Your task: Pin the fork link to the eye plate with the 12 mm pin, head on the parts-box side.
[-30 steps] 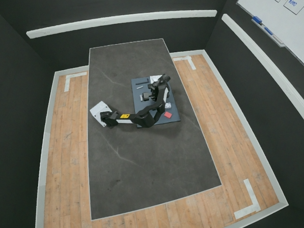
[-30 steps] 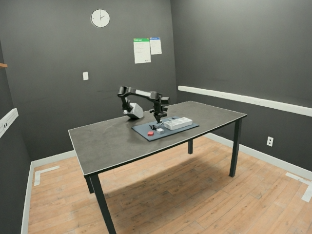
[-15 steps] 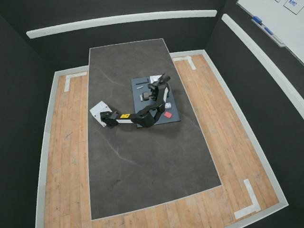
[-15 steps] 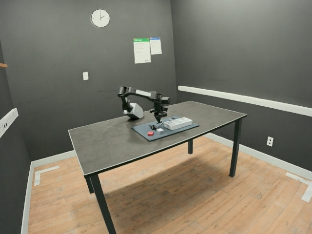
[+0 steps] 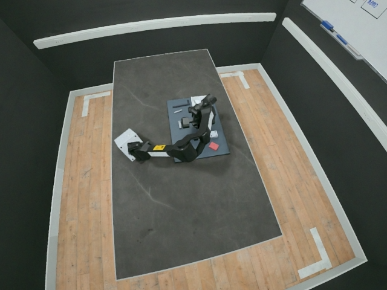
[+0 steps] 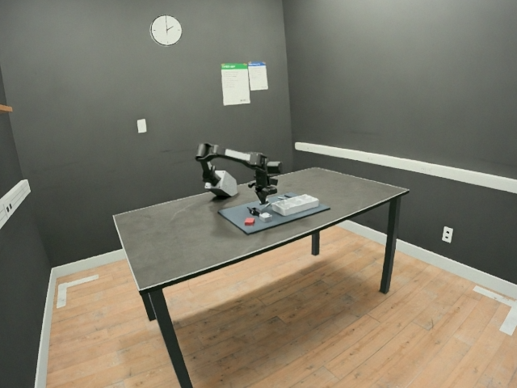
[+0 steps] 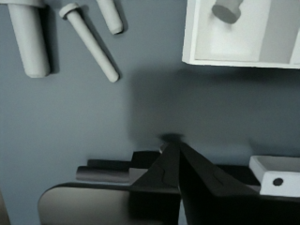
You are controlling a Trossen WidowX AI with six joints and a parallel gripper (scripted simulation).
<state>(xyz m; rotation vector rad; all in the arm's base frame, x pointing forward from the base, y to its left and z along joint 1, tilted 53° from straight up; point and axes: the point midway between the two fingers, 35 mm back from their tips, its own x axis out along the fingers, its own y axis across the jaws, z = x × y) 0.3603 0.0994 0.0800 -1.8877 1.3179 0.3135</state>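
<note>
Now: the eye plate 50 mm to the right of my hand and 60 mm below it. From my hand the other things lie so: grey block (80 mm ahead, 70 mm to the right, 60 mm below); red block (50 mm ahead, 140 mm to the right, 70 mm below); blue-grey mat (10 mm ahead, 50 mm to the left, 80 mm below).
</note>
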